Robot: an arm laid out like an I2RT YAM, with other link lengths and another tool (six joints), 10 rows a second.
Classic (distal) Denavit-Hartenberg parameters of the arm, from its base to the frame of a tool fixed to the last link. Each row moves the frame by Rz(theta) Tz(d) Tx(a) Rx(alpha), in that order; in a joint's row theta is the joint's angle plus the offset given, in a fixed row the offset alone. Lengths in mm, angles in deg.
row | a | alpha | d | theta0
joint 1 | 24.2 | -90 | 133.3 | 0
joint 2 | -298.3 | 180 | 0 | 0
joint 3 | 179.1 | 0 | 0 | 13.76
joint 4 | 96.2 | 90 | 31.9 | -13.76
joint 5 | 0 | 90 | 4 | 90
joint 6 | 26.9 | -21.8 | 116.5 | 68.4
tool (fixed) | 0 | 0 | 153.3 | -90
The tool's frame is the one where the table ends.
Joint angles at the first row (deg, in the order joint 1, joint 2, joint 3, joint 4, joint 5, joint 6):
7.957, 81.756, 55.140, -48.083, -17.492, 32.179
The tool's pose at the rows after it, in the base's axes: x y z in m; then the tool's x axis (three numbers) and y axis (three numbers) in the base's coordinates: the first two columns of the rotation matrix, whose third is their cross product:
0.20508 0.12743 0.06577 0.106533 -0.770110 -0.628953 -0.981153 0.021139 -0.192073
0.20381 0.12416 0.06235 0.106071 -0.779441 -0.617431 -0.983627 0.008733 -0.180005
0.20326 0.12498 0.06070 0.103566 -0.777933 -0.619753 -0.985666 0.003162 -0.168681
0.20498 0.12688 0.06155 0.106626 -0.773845 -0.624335 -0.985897 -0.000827 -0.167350
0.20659 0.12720 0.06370 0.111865 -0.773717 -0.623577 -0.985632 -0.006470 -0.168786
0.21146 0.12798 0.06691 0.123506 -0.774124 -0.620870 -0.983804 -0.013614 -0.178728
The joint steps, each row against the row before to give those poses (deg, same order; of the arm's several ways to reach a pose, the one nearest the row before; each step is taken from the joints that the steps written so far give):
-0.041, 1.344, 1.312, -1.446, 1.411, -1.231
-0.005, 0.950, 0.550, -0.647, 0.694, -0.757
0.000, 0.881, 0.256, -0.097, -0.241, -0.305
0.042, 0.553, 0.519, -0.045, -0.379, -0.177
0.045, 0.293, 0.991, -0.702, -0.003, -0.292
0.192, 0.377, 1.383, -0.516, 0.145, -0.249

